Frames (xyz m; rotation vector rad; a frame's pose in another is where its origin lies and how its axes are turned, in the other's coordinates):
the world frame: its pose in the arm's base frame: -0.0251 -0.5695 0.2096 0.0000 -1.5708 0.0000
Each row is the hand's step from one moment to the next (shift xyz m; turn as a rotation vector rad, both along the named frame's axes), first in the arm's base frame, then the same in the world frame.
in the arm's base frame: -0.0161 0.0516 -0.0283 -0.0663 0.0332 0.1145
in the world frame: -0.0283 0.0516 0.0161 0.1145 0.0332 0.0663
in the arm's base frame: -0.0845 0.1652 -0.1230 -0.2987 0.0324 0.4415
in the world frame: -0.1230 0.1652 0.0845 0.4415 0.0324 0.2987
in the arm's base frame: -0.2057 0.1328 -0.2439 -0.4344 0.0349 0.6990
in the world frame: -0.2439 0.1328 0.2057 0.6990 0.0349 0.4344
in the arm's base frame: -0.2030 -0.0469 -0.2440 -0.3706 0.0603 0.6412
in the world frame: -0.2440 -0.0469 0.2030 0.6412 0.0603 0.3706
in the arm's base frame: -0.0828 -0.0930 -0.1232 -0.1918 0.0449 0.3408
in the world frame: -0.1232 -0.0930 0.0828 0.3408 0.0449 0.1918
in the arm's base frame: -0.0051 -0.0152 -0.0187 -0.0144 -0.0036 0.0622
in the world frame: -0.0187 -0.0152 0.0051 0.0622 -0.0036 0.0144
